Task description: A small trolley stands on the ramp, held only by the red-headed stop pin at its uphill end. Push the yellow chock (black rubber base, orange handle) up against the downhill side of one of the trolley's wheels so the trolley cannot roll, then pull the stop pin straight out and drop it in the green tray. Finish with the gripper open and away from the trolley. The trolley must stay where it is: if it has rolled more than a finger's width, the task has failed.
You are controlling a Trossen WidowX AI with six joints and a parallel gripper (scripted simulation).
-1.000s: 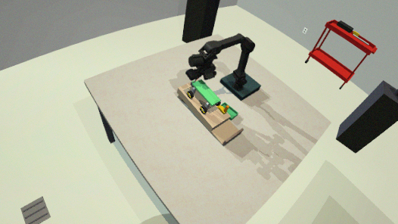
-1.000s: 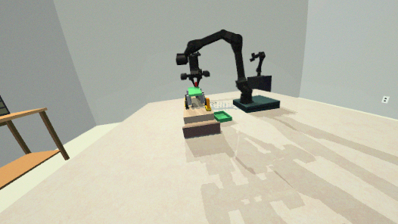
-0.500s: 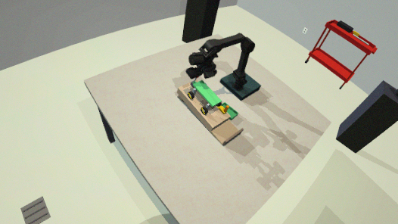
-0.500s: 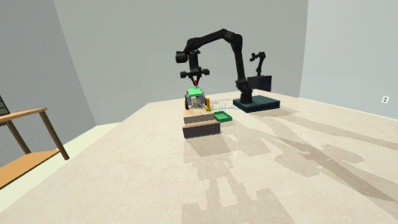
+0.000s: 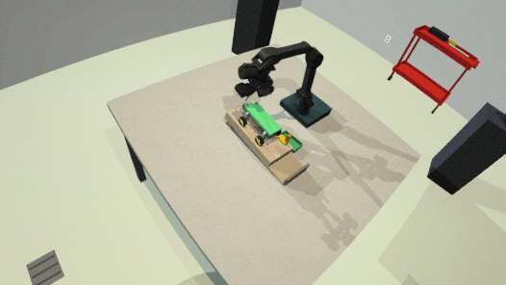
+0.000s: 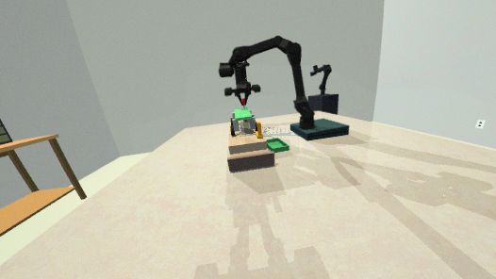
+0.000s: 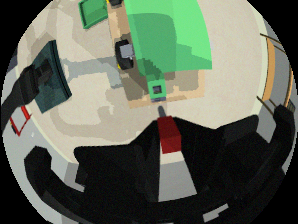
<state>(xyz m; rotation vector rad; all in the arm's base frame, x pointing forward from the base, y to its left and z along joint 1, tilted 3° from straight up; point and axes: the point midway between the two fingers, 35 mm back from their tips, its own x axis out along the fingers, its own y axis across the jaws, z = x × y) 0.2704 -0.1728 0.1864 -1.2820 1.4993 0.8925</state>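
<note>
The green tray is 6 cm behind my gripper tip, 25 cm to the left of it and 19 cm below it. The rest, counted from my gripper tip: yellow chock (1 cm ahead, 24 cm to the left, 10 cm below); then red-headed stop pin (right at my gripper tip); then green-topped trolley (4 cm ahead, 12 cm to the left, 7 cm below).
</note>
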